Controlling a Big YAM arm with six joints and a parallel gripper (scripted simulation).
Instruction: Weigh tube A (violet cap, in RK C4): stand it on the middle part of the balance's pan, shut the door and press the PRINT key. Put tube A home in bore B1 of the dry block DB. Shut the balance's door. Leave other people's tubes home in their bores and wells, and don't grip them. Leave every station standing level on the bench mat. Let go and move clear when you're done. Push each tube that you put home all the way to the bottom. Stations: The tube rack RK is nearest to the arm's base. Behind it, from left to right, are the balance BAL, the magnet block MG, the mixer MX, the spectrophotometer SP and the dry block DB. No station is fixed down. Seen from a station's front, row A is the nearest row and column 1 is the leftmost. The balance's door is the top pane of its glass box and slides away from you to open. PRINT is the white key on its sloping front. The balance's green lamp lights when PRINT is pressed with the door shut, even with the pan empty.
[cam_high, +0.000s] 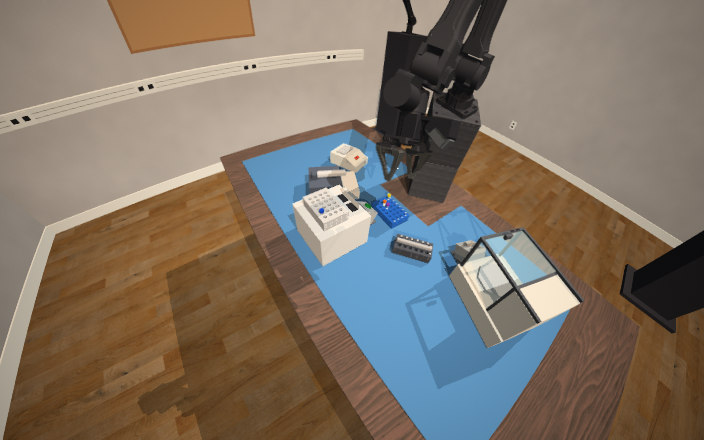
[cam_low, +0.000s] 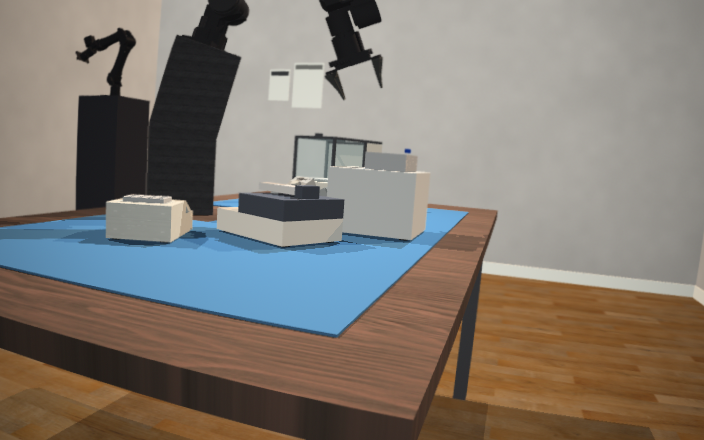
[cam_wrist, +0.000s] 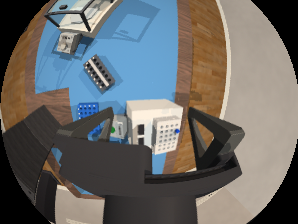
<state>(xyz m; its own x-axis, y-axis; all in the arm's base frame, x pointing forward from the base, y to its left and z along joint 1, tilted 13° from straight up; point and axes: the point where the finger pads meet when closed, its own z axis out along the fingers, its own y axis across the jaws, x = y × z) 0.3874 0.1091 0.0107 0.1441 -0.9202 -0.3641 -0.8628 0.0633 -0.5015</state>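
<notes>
Right now the balance door is 18 cm behind my hand, 29 cm to the left of it and 11 cm below it. From my hand the other things lie so: blue rack RK 15 cm behind, 12 cm to the right, 30 cm below; then blue-capped tube 14 cm ahead, 13 cm to the right, 16 cm below; then dark magnet block 9 cm behind, 6 cm to the left, 30 cm below.
</notes>
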